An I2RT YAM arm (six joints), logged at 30 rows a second.
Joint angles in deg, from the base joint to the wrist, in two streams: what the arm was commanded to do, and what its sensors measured. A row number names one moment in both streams.
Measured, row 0: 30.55, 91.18, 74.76, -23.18, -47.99, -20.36
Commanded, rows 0 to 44: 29.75, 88.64, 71.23, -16.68, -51.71, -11.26; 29.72, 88.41, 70.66, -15.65, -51.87, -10.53; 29.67, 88.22, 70.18, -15.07, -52.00, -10.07; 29.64, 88.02, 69.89, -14.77, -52.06, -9.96; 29.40, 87.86, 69.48, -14.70, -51.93, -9.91; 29.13, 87.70, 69.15, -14.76, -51.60, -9.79; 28.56, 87.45, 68.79, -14.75, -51.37, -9.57; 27.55, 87.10, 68.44, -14.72, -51.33, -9.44; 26.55, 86.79, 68.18, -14.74, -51.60, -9.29; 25.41, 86.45, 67.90, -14.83, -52.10, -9.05; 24.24, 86.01, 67.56, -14.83, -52.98, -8.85; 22.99, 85.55, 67.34, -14.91, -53.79, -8.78; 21.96, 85.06, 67.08, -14.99, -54.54, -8.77; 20.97, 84.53, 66.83, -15.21, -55.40, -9.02; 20.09, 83.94, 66.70, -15.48, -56.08, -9.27; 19.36, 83.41, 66.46, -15.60, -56.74, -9.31; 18.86, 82.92, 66.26, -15.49, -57.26, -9.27; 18.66, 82.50, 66.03, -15.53, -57.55, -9.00; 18.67, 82.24, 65.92, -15.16, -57.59, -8.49; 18.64, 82.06, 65.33, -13.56, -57.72, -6.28; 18.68, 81.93, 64.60, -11.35, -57.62, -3.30; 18.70, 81.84, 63.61, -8.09, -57.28, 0.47; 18.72, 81.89, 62.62, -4.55, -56.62, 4.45; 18.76, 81.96, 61.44, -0.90, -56.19, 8.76; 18.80, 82.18, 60.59, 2.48, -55.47, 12.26; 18.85, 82.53, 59.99, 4.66, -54.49, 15.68; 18.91, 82.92, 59.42, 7.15, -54.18, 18.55; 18.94, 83.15, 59.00, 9.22, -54.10, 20.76; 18.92, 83.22, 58.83, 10.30, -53.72, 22.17; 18.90, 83.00, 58.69, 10.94, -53.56, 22.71; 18.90, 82.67, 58.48, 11.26, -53.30, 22.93; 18.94, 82.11, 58.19, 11.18, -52.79, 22.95; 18.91, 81.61, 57.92, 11.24, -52.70, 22.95; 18.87, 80.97, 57.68, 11.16, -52.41, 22.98; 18.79, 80.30, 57.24, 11.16, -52.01, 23.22; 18.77, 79.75, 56.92, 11.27, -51.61, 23.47; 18.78, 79.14, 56.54, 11.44, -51.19, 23.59; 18.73, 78.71, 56.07, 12.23, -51.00, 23.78; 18.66, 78.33, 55.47, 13.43, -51.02, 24.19; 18.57, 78.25, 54.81, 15.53, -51.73, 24.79; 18.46, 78.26, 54.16, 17.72, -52.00, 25.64; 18.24, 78.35, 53.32, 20.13, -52.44, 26.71; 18.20, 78.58, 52.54, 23.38, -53.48, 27.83; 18.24, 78.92, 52.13, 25.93, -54.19, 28.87; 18.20, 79.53, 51.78, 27.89, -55.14, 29.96
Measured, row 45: 19.07, 79.05, 53.91, 16.99, -52.56, 25.04
